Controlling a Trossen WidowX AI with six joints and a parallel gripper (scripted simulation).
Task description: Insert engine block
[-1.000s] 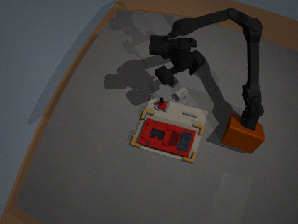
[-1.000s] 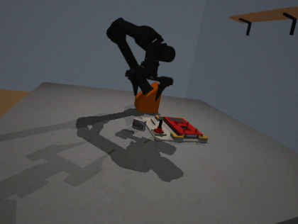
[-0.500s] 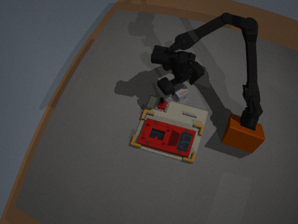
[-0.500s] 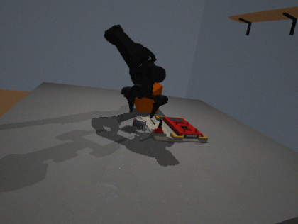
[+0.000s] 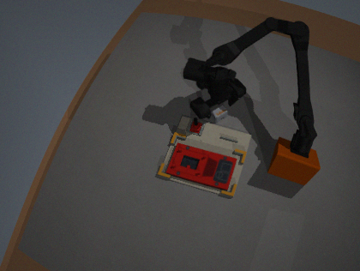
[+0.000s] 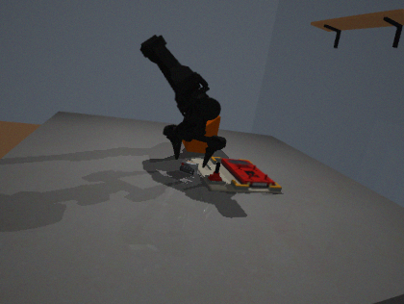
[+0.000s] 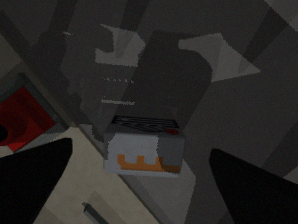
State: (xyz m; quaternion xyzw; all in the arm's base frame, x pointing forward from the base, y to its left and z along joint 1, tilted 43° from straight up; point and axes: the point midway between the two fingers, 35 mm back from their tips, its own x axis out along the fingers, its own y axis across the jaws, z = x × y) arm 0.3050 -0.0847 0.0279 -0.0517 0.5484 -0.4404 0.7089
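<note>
Right now the grey engine block is 2 cm below my gripper tip. The rest, counted from my gripper tip: stand (8 cm to the left, 5 cm ahead).
</note>
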